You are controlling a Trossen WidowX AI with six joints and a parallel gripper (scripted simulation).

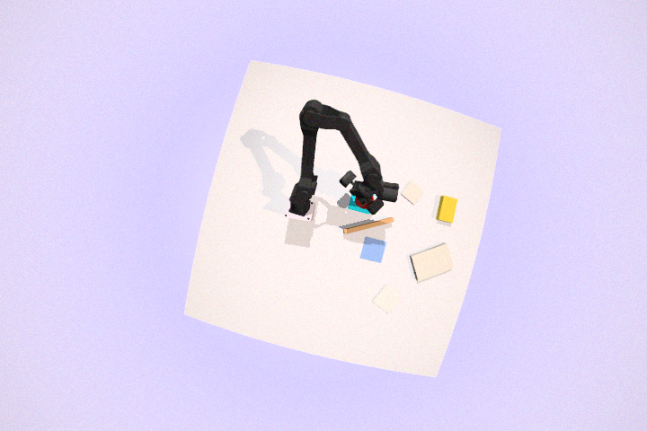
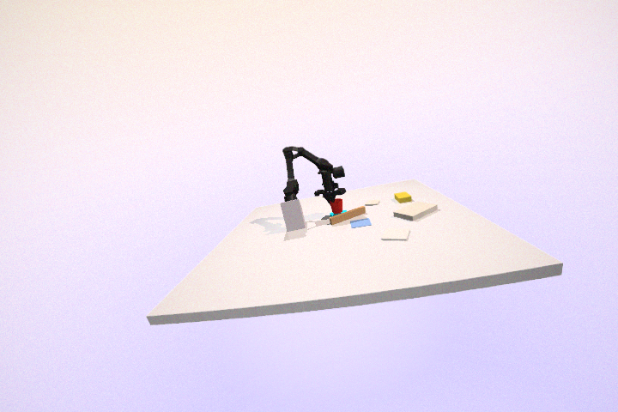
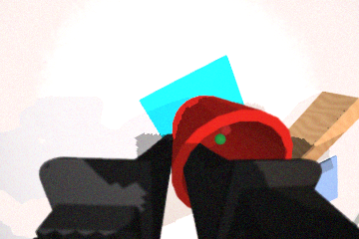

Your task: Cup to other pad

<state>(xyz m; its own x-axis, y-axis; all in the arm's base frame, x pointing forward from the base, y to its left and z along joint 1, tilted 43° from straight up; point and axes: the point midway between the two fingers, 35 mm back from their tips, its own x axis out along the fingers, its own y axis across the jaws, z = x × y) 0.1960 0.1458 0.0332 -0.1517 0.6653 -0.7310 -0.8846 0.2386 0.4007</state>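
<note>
Now: gripper tip 3 cm to the left of the green marble, 3 cm short of it and 2 cm above it. Also, from my gripper tip: wooden bar 11 cm to the right, 9 cm ahead, 4 cm below; then red cup 3 cm ahead, 2 cm to the right; then cyan pad 6 cm below, 3 cm ahead, 1 cm to the right.
</note>
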